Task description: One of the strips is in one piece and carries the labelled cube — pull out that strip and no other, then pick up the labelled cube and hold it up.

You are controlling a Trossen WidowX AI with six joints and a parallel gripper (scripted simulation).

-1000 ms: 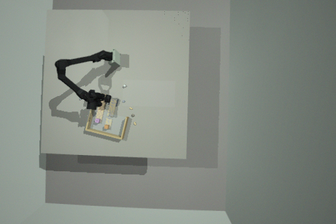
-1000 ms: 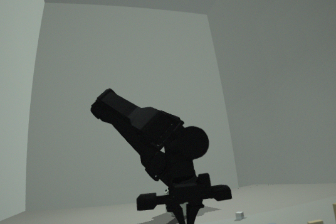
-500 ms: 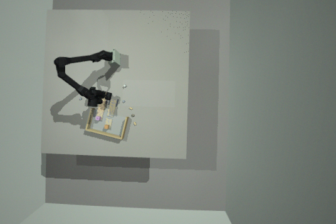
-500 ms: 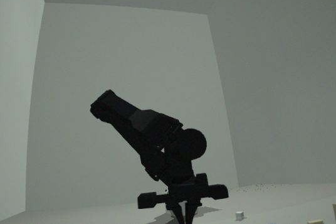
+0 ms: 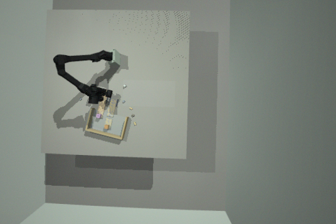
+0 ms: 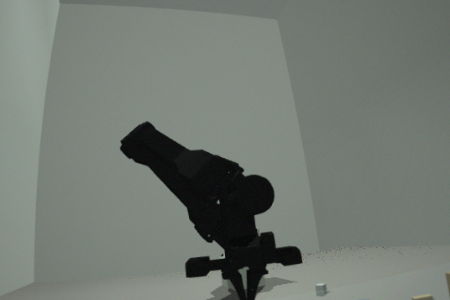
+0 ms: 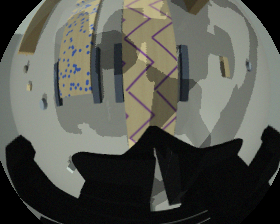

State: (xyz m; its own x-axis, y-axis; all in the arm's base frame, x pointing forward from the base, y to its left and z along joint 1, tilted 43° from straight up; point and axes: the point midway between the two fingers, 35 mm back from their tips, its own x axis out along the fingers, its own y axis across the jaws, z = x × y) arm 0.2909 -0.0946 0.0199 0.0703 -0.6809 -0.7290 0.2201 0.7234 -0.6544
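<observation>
Now: the purple labelled cube 21 cm ahead of my gripper tip, 4 cm to the right of it and 2 cm above it. Round my gripper tip: blue-dotted strip: 14 cm ahead, 6 cm to the left.
</observation>
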